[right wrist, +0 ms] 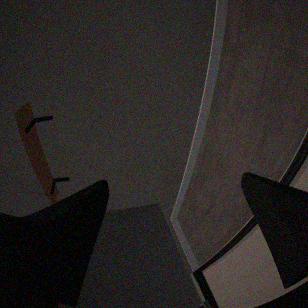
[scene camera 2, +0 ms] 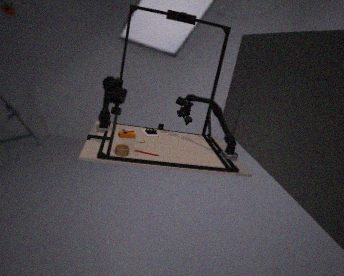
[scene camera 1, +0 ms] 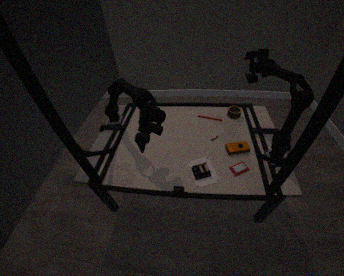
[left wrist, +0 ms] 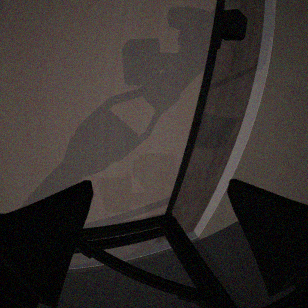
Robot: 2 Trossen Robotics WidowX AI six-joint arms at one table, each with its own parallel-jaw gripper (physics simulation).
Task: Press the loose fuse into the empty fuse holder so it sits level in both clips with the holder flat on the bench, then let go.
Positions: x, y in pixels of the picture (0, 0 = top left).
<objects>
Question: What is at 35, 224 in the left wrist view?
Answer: My left gripper.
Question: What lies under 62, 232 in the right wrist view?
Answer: My right gripper.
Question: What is my right gripper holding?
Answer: Nothing.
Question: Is my right gripper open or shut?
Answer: Open.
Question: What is my left gripper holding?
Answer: Nothing.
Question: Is my left gripper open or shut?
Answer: Open.
</objects>
